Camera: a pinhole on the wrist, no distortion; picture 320 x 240 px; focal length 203.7 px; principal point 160.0 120.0 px. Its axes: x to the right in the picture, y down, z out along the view. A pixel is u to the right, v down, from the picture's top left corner.
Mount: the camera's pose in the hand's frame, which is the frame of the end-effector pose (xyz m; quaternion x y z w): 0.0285 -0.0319 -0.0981 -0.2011 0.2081 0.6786 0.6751
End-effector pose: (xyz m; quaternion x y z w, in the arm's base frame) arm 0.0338 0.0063 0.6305 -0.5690 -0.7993 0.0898 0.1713
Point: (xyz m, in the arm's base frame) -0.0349 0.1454 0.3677
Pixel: 95.0 79.7
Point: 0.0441 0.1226 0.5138
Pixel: 146.3 72.7
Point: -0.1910 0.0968 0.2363
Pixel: 23.5 98.3
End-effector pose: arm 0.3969 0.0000 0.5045 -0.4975 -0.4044 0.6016 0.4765
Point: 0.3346 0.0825 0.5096
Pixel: 57.6 45.9
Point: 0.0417 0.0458 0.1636
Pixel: 206.9 81.6
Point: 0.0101 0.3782 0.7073
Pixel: outside the picture
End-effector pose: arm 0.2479 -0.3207 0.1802 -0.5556 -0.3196 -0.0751 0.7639
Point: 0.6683 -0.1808 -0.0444
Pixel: outside the picture
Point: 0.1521 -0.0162 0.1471
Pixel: 100.7 146.9
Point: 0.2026 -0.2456 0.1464
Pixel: 111.9 194.4
